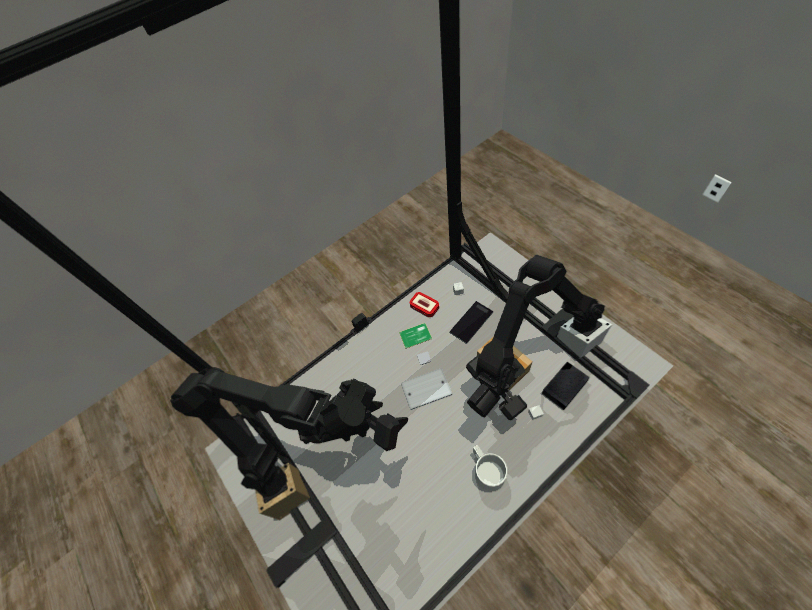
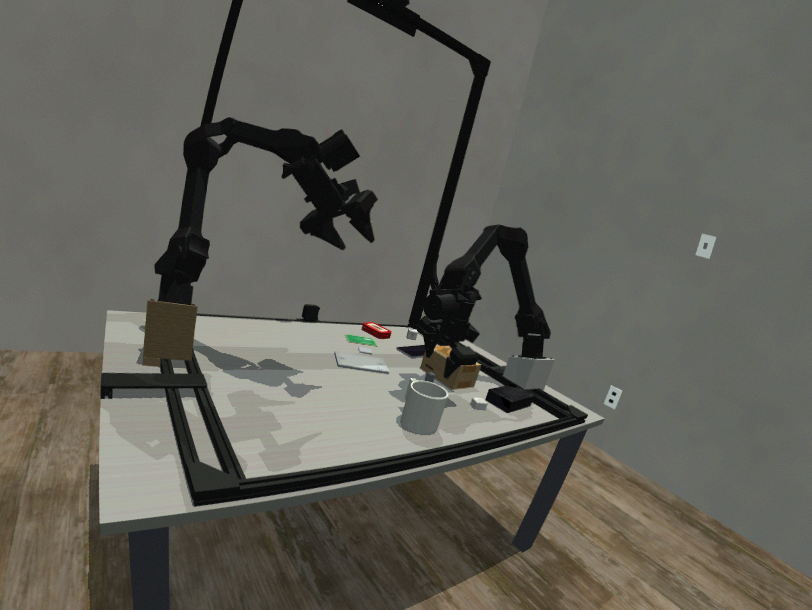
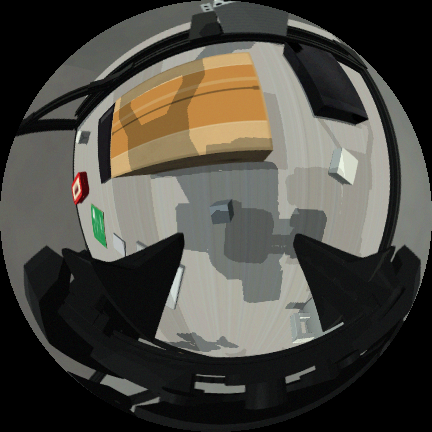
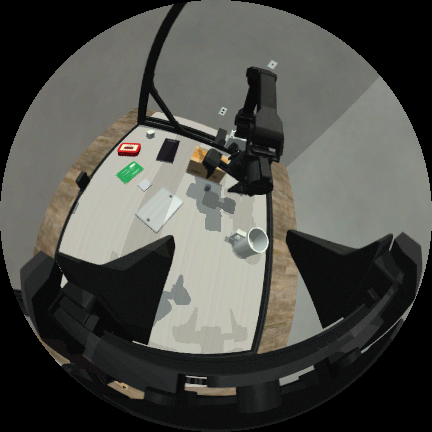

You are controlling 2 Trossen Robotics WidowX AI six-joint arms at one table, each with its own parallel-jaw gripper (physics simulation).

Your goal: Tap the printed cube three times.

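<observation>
Three small plain-looking cubes show; I cannot tell which is the printed one. A blue-grey cube (image 2: 429, 376) (image 3: 221, 211) (image 4: 207, 187) lies in shadow just in front of the cardboard box. A white cube (image 1: 536, 411) (image 2: 479, 403) (image 3: 343, 166) lies near the dark box. Another white cube (image 1: 458, 287) (image 2: 412, 334) (image 4: 150, 134) lies at the back. My left gripper (image 1: 496, 387) (image 2: 440, 364) (image 3: 241, 239) is open and empty, low above the table beside the cardboard box and near the blue-grey cube. My right gripper (image 1: 393, 413) (image 2: 357, 244) (image 4: 232, 239) is open and empty, high above the table.
The cardboard box (image 3: 200, 110) stands by the left gripper. A mug (image 1: 491, 470) (image 2: 423, 410) stands nearer the front edge. A black box (image 1: 565, 385) lies to the right. A white plate (image 1: 426, 389), a green card (image 1: 415, 335), a red object (image 1: 424, 304) and a dark slab (image 1: 470, 321) lie farther back.
</observation>
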